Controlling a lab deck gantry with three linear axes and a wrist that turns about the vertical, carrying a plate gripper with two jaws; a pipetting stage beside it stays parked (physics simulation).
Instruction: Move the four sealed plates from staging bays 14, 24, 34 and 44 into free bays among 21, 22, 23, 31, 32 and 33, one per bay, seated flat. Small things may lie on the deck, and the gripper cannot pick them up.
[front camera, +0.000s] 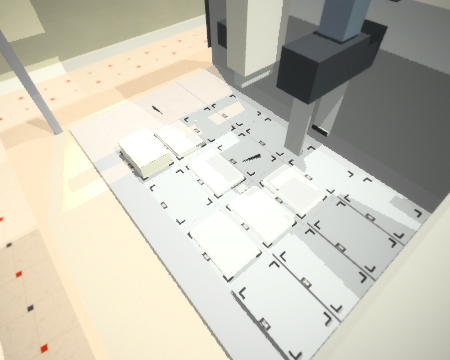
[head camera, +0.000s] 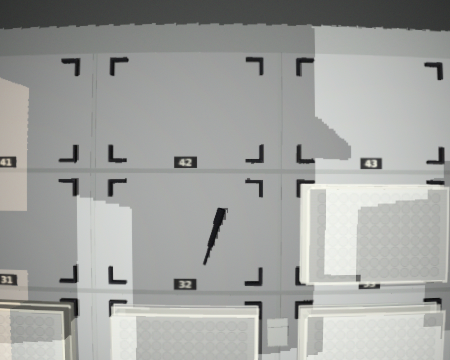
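Pixels of known places: gripper, fingertip midpoint: (front camera: 306, 140); robot's base at its link origin: (front camera: 121, 152).
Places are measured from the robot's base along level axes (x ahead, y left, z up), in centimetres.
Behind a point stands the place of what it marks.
A sealed plate (front camera: 294, 189) {x 40.0, y 25.2, z 1.4 cm} (head camera: 385, 235) {x 39.7, y 25.7, z 1.4 cm} lies flat in bay 33. Another sealed plate (front camera: 261, 214) {x 39.9, y 14.5, z 1.5 cm} (head camera: 372, 335) {x 38.8, y 17.1, z 1.4 cm} lies in bay 23, and a third plate (front camera: 216, 171) {x 23.7, y 14.8, z 1.4 cm} (head camera: 190, 337) {x 23.4, y 17.1, z 1.4 cm} lies in bay 22. A fourth plate (front camera: 179, 139) {x 7.7, y 14.4, z 1.4 cm} (head camera: 32, 330) {x 9.8, y 17.3, z 1.4 cm} lies in bay 21, partly cut off in the head view. All look level inside their corner marks. Bays 14, 24, 34 and 44 hold no plate in the front view. My gripper (front camera: 308, 142) {x 39.2, y 25.7, z 16.0 cm} is open and empty, raised above the deck's back row near bay 43, with its jaws pointing down. It does not show in the head view.
A tall pale block (front camera: 144, 152) {x 8.7, y 3.6, z 4.2 cm} stands in bay 11 and another pale plate (front camera: 225, 244) {x 40.2, y 3.9, z 1.4 cm} lies in bay 13. A black tool (front camera: 251, 158) {x 25.4, y 25.2, z 0.3 cm} (head camera: 215, 235) {x 25.5, y 25.5, z 0.5 cm} lies in bay 32. A small pale square (head camera: 277, 332) {x 31.0, y 16.8, z 0.1 cm} lies between bays 22 and 23. A dark tool (front camera: 157, 109) {x -9.6, y 17.3, z 0.5 cm} lies at the far left.
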